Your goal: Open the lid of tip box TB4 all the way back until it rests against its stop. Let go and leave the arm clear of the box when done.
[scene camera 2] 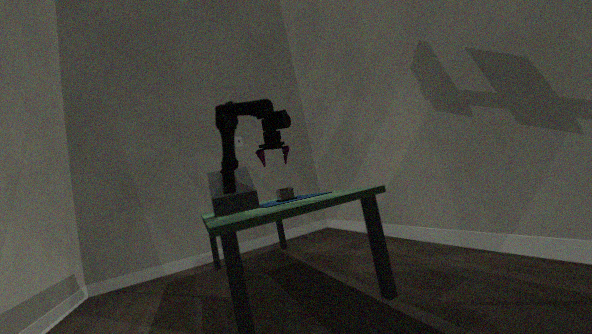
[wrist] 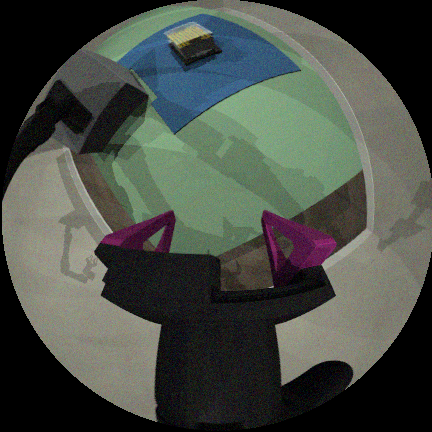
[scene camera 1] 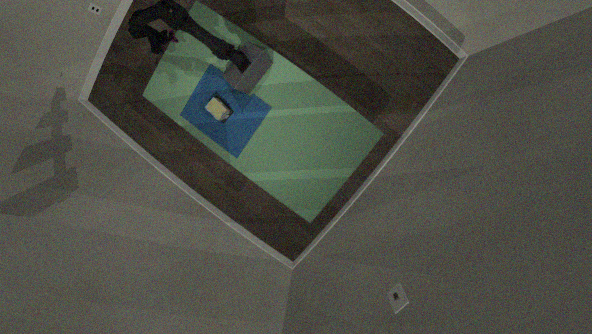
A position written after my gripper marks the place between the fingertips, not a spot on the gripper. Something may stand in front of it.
My gripper (wrist: 217, 214) is open, with nothing in its grasp. Further things: a tip box TB4 (wrist: 189, 53) and a blue mat (scene camera 1: 233, 135).
The blue mat also shows in the wrist view (wrist: 183, 91).
